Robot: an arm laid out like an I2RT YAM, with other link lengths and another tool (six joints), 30 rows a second.
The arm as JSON. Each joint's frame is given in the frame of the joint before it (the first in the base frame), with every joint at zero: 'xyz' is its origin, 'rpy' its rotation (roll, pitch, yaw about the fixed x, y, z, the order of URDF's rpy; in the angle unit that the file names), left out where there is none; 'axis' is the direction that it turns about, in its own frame. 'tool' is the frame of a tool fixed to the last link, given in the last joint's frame.
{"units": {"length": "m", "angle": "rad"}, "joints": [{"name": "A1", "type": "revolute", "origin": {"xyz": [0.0, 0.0, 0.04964]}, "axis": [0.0, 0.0, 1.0]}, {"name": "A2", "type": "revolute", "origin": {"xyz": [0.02, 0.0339, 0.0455]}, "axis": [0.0, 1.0, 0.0]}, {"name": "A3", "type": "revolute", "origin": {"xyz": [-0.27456, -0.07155, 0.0]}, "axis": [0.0, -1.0, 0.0]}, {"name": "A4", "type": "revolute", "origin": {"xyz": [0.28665, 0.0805, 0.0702]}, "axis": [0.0, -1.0, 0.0]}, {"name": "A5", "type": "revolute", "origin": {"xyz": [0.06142, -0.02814, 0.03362]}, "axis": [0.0, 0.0, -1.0]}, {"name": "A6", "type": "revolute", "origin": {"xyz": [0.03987, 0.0, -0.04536]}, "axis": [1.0, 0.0, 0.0]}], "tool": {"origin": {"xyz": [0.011, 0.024, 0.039], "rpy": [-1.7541, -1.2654, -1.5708]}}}
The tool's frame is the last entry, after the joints.
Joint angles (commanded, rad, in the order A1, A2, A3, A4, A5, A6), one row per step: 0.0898 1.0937 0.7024 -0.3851 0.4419 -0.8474; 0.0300 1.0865 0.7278 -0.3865 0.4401 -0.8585; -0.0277 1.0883 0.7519 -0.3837 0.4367 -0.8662; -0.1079 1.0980 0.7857 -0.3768 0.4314 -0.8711; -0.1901 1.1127 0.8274 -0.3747 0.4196 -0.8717; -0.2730 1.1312 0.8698 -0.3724 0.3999 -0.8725; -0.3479 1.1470 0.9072 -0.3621 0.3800 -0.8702; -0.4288 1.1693 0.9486 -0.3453 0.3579 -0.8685; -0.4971 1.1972 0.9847 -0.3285 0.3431 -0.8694; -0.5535 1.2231 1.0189 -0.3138 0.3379 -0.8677; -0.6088 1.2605 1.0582 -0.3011 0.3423 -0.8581; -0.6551 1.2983 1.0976 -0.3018 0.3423 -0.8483; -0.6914 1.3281 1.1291 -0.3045 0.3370 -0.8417; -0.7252 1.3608 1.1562 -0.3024 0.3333 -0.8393
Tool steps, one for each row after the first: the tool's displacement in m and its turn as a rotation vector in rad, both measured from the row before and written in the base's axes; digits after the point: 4 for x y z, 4 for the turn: 0.0050 -0.0159 0.0110 -0.0044 -0.0268 -0.0516; 0.0051 -0.0157 0.0088 -0.0029 -0.0218 -0.0505; 0.0066 -0.0227 0.0111 -0.0019 -0.0289 -0.0733; 0.0057 -0.0239 0.0127 0.0026 -0.0296 -0.0726; 0.0040 -0.0246 0.0120 0.0050 -0.0278 -0.0667; 0.0020 -0.0229 0.0117 0.0026 -0.0353 -0.0599; 0.0012 -0.0258 0.0121 -0.0013 -0.0389 -0.0633; 0.0008 -0.0234 0.0081 -0.0047 -0.0252 -0.0553; -0.0001 -0.0207 0.0075 -0.0084 -0.0224 -0.0527; 0.0007 -0.0229 0.0058 -0.0050 -0.0180 -0.0636; 0.0003 -0.0200 0.0039 0.0041 -0.0082 -0.0507; -0.0005 -0.0156 0.0028 0.0055 -0.0059 -0.0347; -0.0002 -0.0155 0.0001 0.0046 -0.0004 -0.0317
